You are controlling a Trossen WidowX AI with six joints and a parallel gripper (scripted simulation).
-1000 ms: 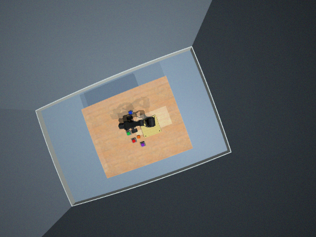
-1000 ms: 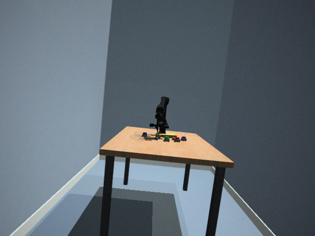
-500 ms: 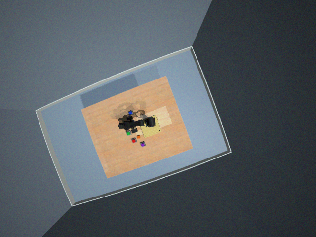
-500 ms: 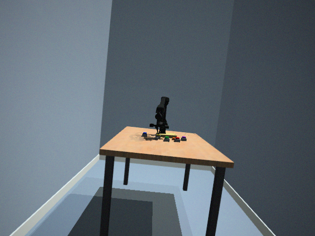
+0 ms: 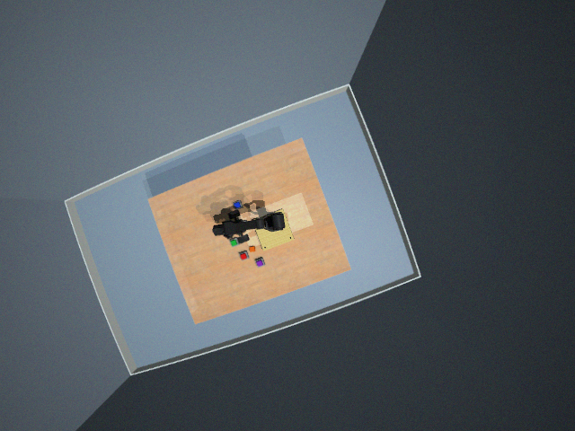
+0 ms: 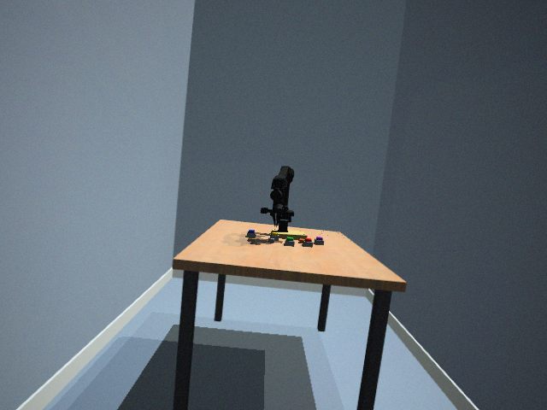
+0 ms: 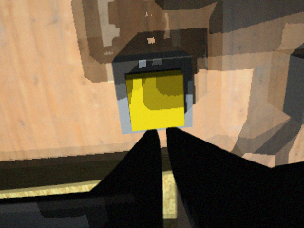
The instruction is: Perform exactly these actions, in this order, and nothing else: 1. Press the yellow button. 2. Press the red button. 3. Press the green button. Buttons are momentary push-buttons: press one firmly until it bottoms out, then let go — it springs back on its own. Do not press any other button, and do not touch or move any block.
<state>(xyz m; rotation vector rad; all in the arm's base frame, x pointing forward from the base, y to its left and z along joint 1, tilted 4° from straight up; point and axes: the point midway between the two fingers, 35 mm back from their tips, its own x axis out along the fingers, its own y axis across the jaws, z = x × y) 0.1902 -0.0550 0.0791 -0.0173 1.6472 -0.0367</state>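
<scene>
My gripper tip is now 40 mm above the yellow button. Also, from my gripper tip: grey block: 80 mm ahead, 60 mm below, 20 mm to the right; blue button: 130 mm to the right, 40 mm below, 10 mm behind; green button: 100 mm ahead, 80 mm to the left, 40 mm below.
</scene>
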